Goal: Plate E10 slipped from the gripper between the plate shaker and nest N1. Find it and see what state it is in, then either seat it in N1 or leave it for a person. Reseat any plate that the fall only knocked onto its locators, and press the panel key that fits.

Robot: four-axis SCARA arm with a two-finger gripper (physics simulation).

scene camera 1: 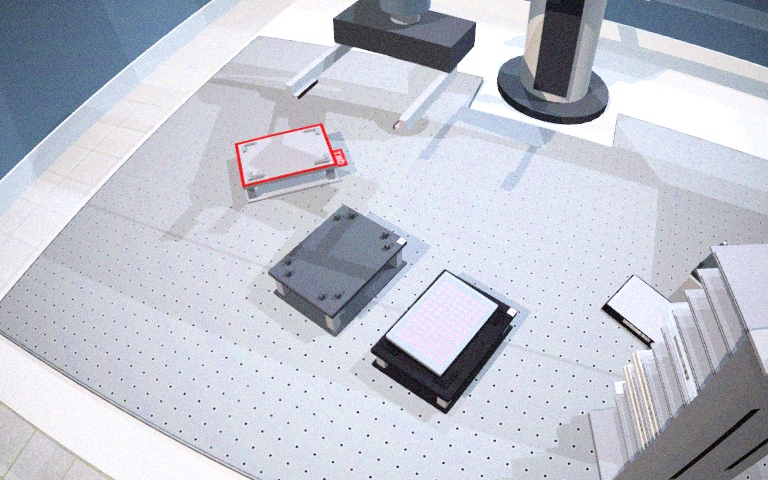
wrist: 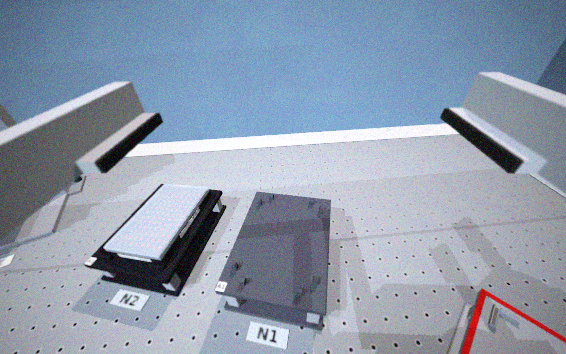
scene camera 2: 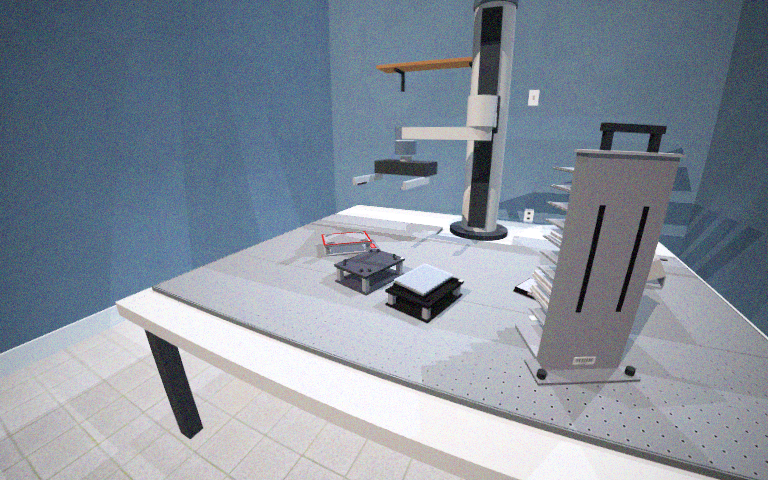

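Seen in the pictures: gripper, fingertip midpoint: [scene camera 1: 342, 107] [wrist: 296, 98] [scene camera 2: 377, 183]; arm's base, origin of the base link: [scene camera 1: 552, 90] [scene camera 2: 477, 231].
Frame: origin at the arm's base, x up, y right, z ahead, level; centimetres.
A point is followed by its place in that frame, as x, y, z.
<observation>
My gripper [scene camera 1: 349, 108] @(27.1, 20.8, 57.0) [scene camera 2: 383, 183] @(27.1, 20.8, 57.0) [wrist: 296, 98] @(27.1, 20.8, 57.0) is open and empty, high above the board. Nest N1 [scene camera 1: 339, 260] @(6.6, 19.3, 64.5) [scene camera 2: 369, 264] @(6.6, 18.9, 66.1) [wrist: 280, 250] @(6.6, 19.4, 61.8) is dark grey, with bare locators and no plate on it. Beside it is the black nest N2 [scene camera 1: 481, 345] @(5.5, -3.1, 69.6) [scene camera 2: 438, 295] @(5.5, -2.3, 73.0) [wrist: 145, 267] @(5.5, 2.3, 61.7). A pale plate with pinkish wells [scene camera 1: 444, 322] @(7.5, 2.3, 69.2) [scene camera 2: 426, 279] @(7.4, 1.6, 69.9) [wrist: 157, 220] @(7.5, 2.4, 67.6) rests on N2; it stands proud of the nest top and looks slightly tilted. Its label is too small to read. I cannot identify E10, the plate shaker or the key panel.
A red-rimmed stand [scene camera 1: 283, 152] @(5.3, 39.4, 45.7) [scene camera 2: 346, 238] @(5.3, 38.6, 46.3) [wrist: 500, 340] @(5.3, 39.6, 51.1) carries four corner locators and no plate. A white-topped, black-sided object [scene camera 1: 637, 302] @(2.7, -23.2, 53.0) [scene camera 2: 525, 288] @(2.7, -20.9, 55.0) lies near the tall plate rack [scene camera 1: 707, 430] @(27.7, -25.4, 84.6) [scene camera 2: 611, 254] @(23.5, -31.1, 82.2). The arm's column [scene camera 1: 566, 50] @(14.9, -1.8, 7.7) [scene camera 2: 489, 169] @(27.9, -3.2, 7.7) stands at the back.
</observation>
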